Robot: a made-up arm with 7 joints. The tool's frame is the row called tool.
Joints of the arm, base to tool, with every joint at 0 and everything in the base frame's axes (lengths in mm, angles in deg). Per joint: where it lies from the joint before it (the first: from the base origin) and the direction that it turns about. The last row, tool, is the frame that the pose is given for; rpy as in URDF.
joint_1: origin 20 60 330 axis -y
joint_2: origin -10 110 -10 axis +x
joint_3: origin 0 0 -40 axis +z
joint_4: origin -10 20 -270 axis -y
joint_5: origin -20 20 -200 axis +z
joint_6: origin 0 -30 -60 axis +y
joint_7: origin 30 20 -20 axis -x
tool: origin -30 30 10 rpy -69.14 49.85 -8.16
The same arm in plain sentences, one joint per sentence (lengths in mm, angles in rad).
The arm has seven revolute joints in a row. What follows holds with every joint at zero, and every direction is one of the base frame's. Joint 1 lies 20 mm along +x and 60 mm along +y and 330 mm along +z from the base frame's origin and turns about -y. Joint 2 lies 10 mm along -x and 110 mm along +y and 10 mm along -z from joint 1 and turns about +x. Joint 3 lies 40 mm along -z from joint 2 and turns about +z. Joint 4 lies 10 mm along -x and 20 mm along +y and 270 mm along -z from joint 3 and turns about -y. Joint 5 lies 20 mm along -x and 20 mm along +y and 200 mm along -z from joint 4 and turns about +z. Joint 6 lies 30 mm along -y and 60 mm along -z from joint 5 and turns about +y. Joint 7 lies 30 mm along +x and 20 mm along +y and 20 mm along -z from joint 6 and turns about -x. The tool frame, which is the frame that the pose is given for, lies 30 mm along -x and 30 mm along +y and 10 mm along +z from joint 7; its axes are the base frame's turned by roll -1.2067, pitch 0.87 and yaw -0.1424 rad (as in URDF: about the fixed x, then y, then z).
